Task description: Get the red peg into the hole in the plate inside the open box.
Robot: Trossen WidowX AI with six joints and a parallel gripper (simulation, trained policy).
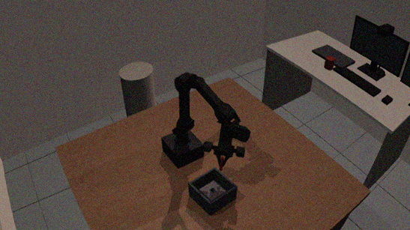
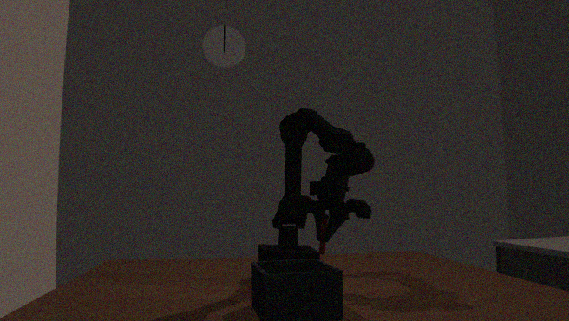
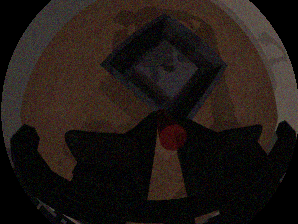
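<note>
Right now my gripper tip is 100 mm above the grey plate, 80 mm to the left of it and 30 mm short of it. Round my gripper tip: red peg 10 mm above; dark box 120 mm below, 80 mm to the right, 30 mm ahead.
</note>
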